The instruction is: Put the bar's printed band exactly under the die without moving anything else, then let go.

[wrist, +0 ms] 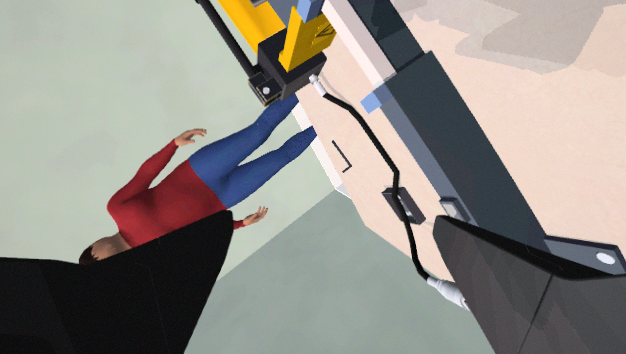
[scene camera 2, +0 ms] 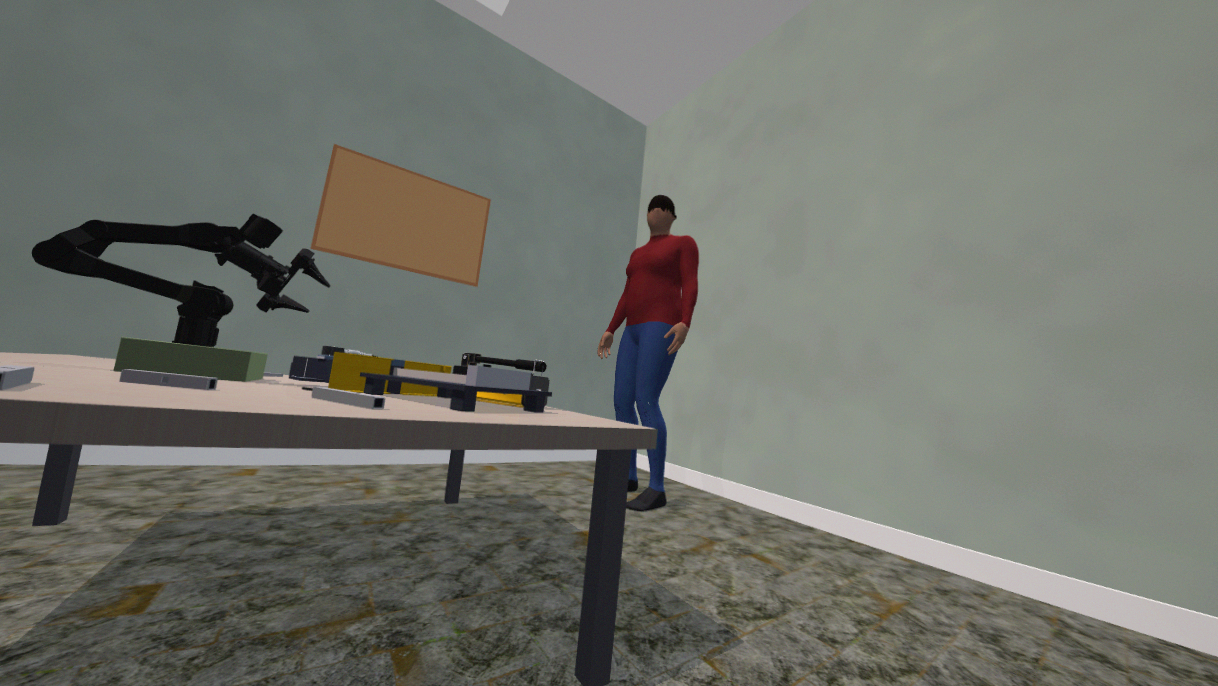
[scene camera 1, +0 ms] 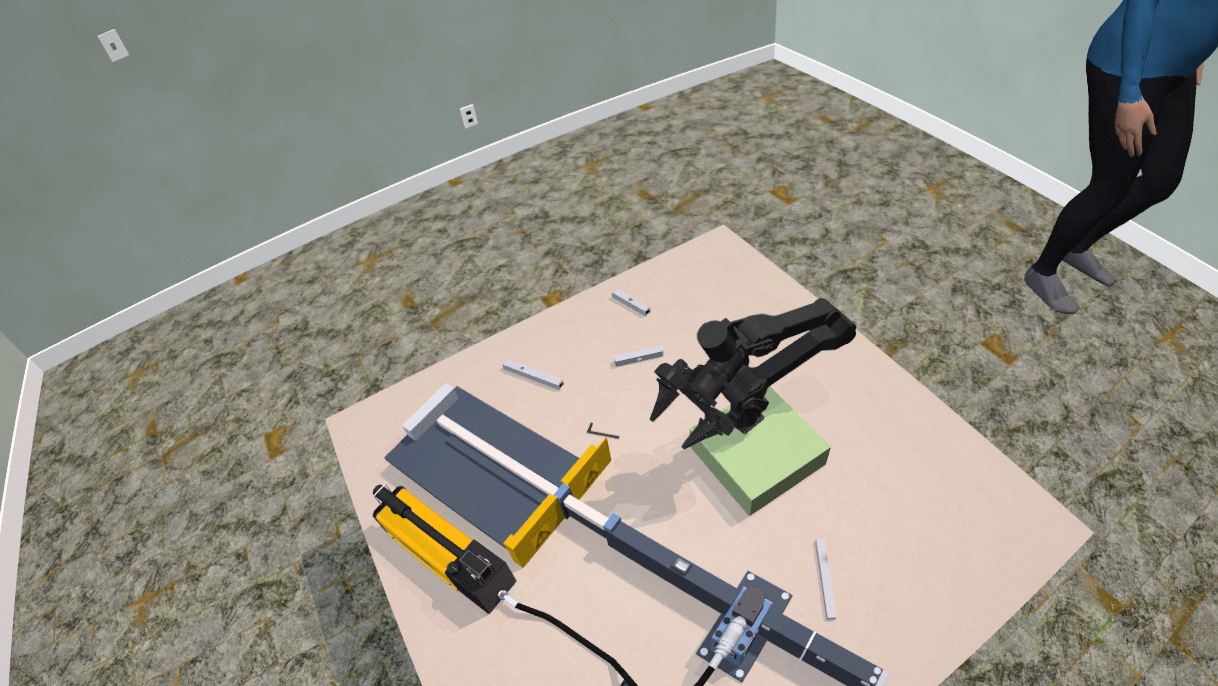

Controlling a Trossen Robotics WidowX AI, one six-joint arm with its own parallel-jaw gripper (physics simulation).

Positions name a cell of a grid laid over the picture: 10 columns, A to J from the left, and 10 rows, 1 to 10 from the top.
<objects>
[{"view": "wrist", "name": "my gripper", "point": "F7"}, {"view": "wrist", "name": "long white bar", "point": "F1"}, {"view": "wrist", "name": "yellow and black tool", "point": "E1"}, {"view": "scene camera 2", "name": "my gripper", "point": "C5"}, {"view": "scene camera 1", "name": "my gripper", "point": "F7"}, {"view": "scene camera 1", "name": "long white bar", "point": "E7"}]
</objects>
